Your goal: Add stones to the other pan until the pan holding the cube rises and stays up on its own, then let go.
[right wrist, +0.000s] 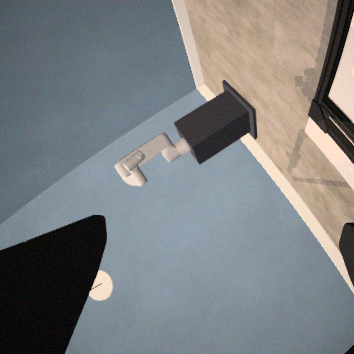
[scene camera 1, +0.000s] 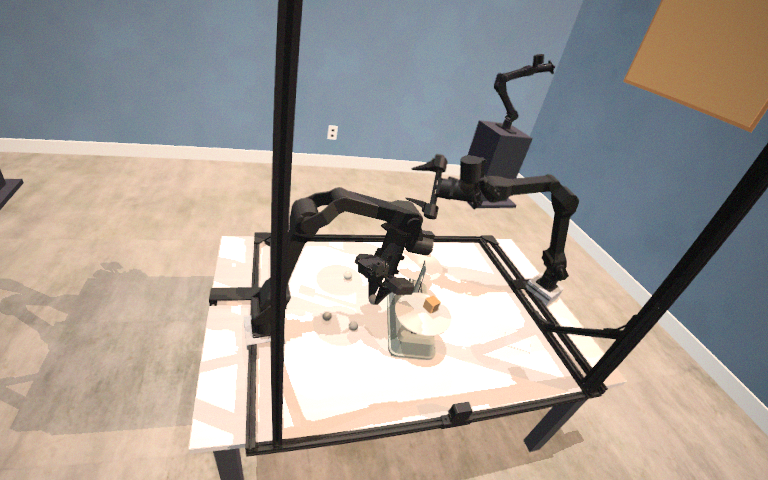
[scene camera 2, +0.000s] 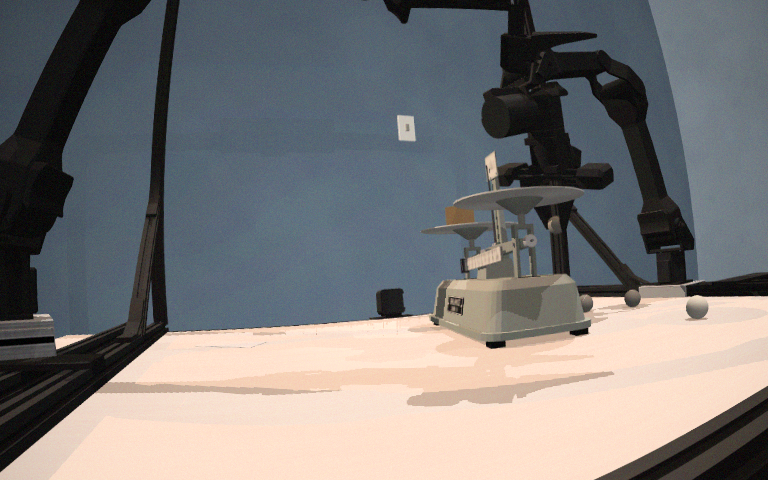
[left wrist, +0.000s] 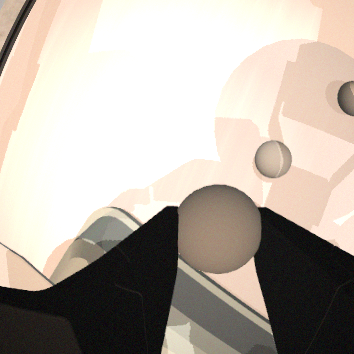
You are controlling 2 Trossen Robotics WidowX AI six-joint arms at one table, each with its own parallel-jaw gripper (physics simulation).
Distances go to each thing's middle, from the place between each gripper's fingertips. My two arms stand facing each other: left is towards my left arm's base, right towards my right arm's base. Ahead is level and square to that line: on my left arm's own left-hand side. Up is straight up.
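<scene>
Looking at the grey balance scale (scene camera 2: 499, 305), I find it 20 mm below my left hand, and it is also 20 mm ahead of that hand and 150 mm to the right of it.
As for my right hand, it is 230 mm above the grey balance scale, 240 mm past it and 10 mm to the right of it.
</scene>
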